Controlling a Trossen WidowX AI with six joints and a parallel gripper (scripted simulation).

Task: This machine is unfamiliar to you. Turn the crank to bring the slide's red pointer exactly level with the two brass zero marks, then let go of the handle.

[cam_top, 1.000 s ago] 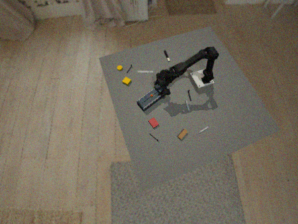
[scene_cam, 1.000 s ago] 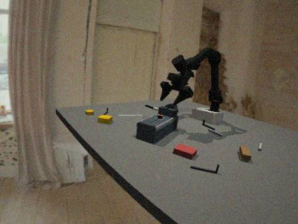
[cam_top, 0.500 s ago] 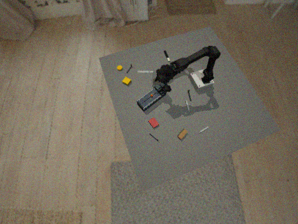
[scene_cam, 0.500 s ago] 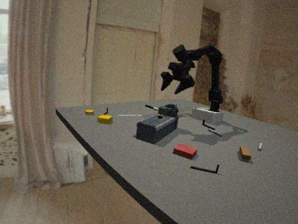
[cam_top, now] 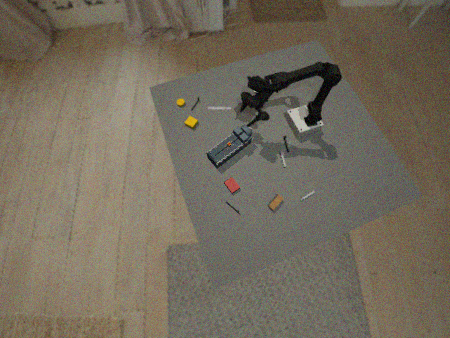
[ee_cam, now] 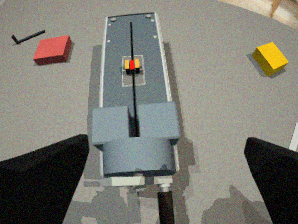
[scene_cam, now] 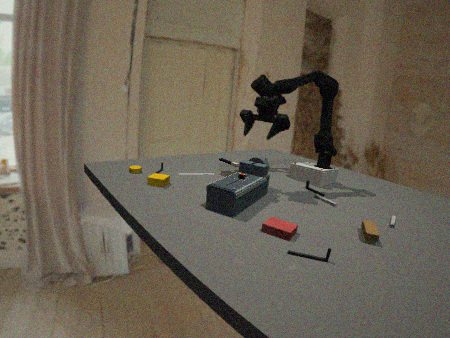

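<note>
The dark handle lies 5 cm behind my gripper tip, 2 cm to the right of it and 12 cm below it. From my gripper tip the other things lie so: red pointer: 11 cm ahead, 8 cm to the left, 11 cm below; yellow block: 29 cm ahead, 15 cm to the right, 18 cm below; red block: 14 cm ahead, 29 cm to the left, 18 cm below.
</note>
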